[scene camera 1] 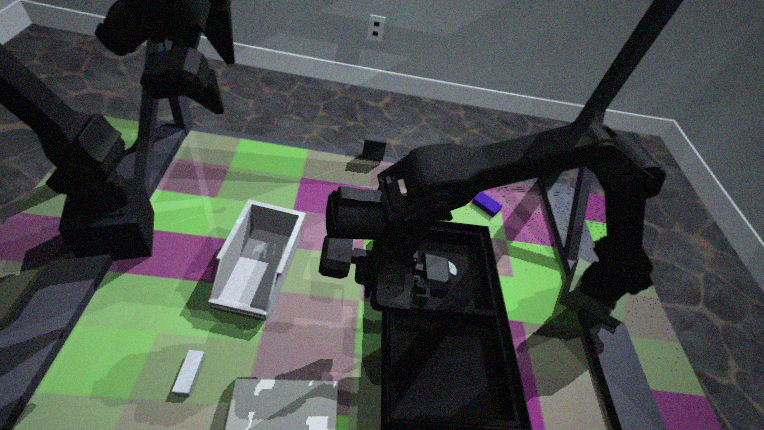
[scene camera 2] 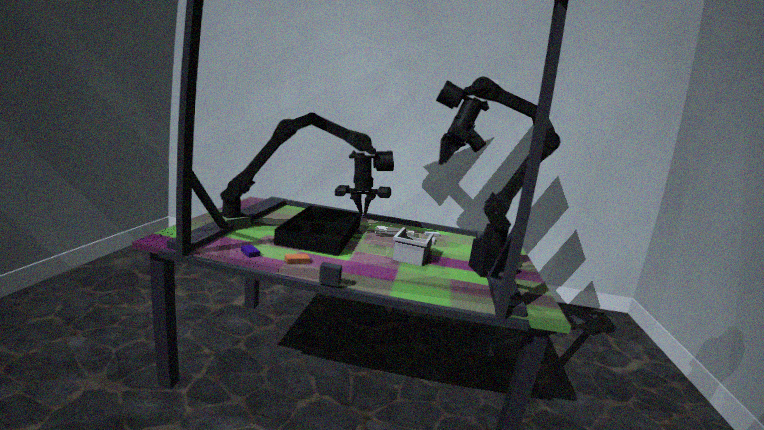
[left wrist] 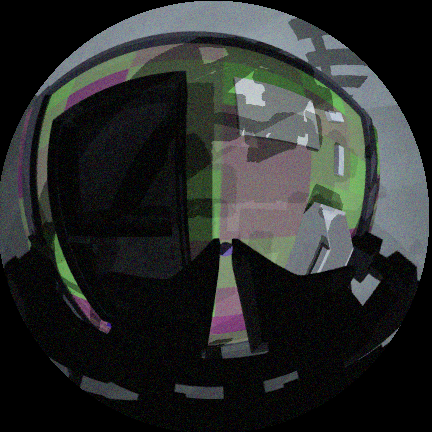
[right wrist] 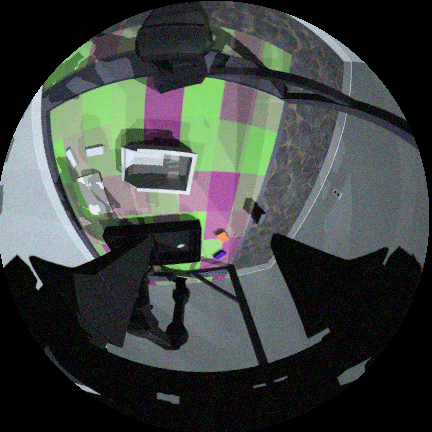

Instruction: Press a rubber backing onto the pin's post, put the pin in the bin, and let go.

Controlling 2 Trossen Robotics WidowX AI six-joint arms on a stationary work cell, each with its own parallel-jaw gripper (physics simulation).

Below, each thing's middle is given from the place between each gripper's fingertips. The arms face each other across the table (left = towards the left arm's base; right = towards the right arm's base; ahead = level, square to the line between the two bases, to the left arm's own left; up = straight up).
Labels:
Right now the black bin (scene camera 1: 455, 356) is 140 mm to the left of my left hand, 60 mm below it and 20 mm behind it. Round my left hand: white open box (scene camera 1: 254, 260) (190 mm to the right, 70 mm behind, 50 mm below).
My right hand is 80 mm short of the white open box, 50 mm to the right of it and 280 mm above it. Round my right hand: black bin 130 mm ahead, 370 mm to the left, 290 mm below.

